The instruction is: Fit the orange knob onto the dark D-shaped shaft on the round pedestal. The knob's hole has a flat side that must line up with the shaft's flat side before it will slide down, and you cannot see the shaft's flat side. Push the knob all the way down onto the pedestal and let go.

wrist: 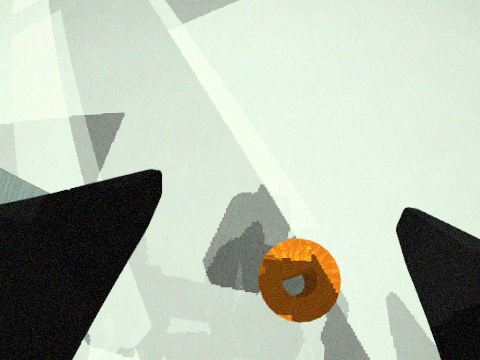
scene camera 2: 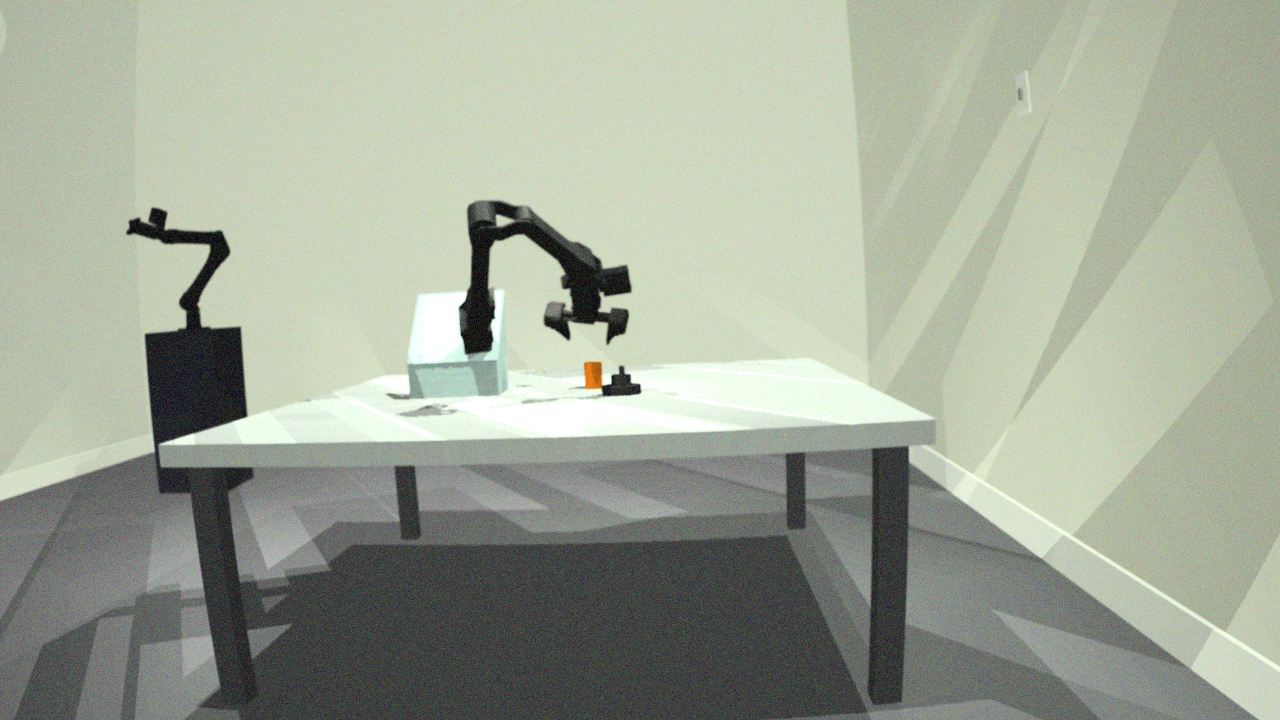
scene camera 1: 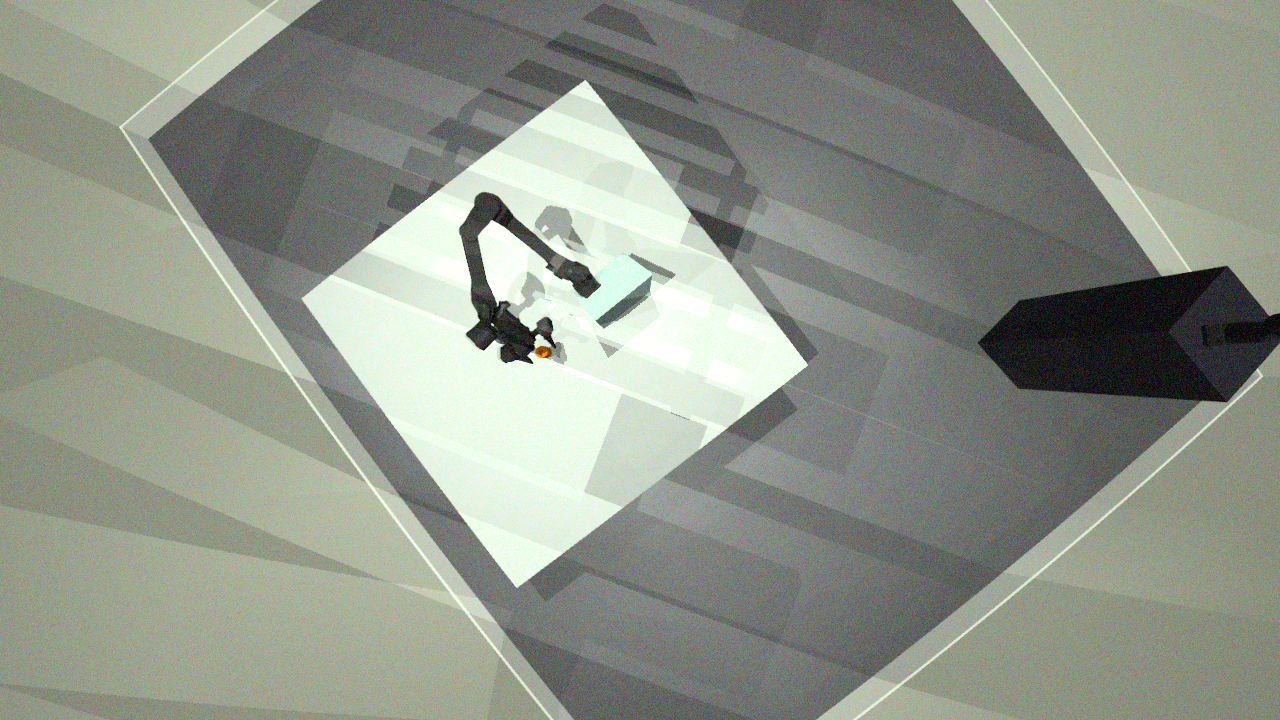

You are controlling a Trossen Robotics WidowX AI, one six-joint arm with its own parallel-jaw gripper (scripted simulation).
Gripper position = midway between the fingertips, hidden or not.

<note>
My gripper (scene camera 2: 588,341) is open, with nothing in its grasp. Further things: an orange knob (wrist: 294,257) and a pedestal (scene camera 2: 621,384).
My gripper is seen too in the wrist view (wrist: 283,200) and in scene camera 1 (scene camera 1: 544,355).
</note>
